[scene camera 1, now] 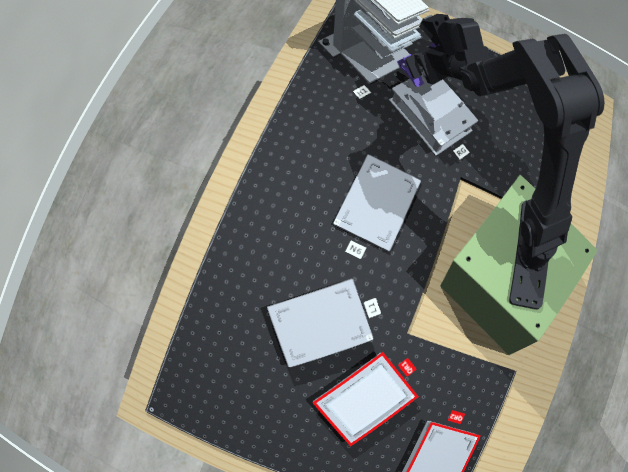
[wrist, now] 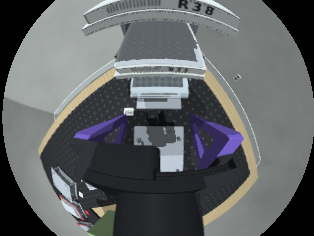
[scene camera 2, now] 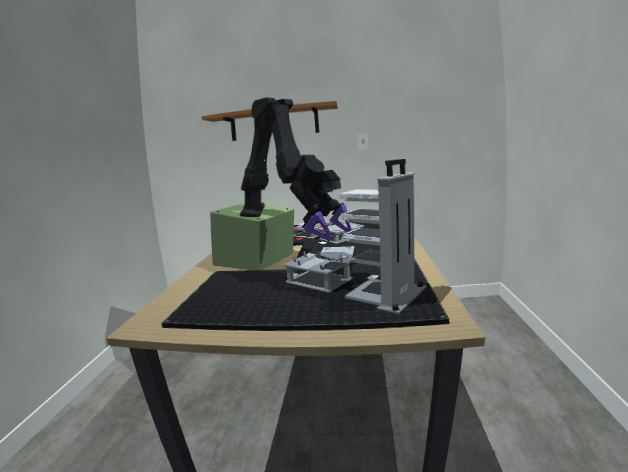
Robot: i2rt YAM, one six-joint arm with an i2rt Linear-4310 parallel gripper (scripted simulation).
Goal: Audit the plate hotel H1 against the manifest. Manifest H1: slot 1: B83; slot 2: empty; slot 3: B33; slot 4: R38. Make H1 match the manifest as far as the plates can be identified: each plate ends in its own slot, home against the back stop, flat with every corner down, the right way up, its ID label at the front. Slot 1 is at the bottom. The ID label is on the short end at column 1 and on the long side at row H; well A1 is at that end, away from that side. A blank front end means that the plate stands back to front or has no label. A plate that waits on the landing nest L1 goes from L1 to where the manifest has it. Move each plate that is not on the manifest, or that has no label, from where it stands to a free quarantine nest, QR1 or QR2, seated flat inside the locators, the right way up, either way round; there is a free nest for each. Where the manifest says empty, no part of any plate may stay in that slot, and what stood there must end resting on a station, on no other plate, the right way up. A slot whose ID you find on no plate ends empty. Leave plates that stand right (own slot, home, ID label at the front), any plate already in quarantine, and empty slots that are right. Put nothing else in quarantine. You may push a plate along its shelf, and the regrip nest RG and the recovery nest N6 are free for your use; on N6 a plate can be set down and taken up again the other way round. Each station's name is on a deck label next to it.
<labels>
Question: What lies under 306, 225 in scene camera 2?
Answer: My gripper.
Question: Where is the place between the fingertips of my gripper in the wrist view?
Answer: At 158, 117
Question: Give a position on a regrip nest RG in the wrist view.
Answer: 171, 151
</labels>
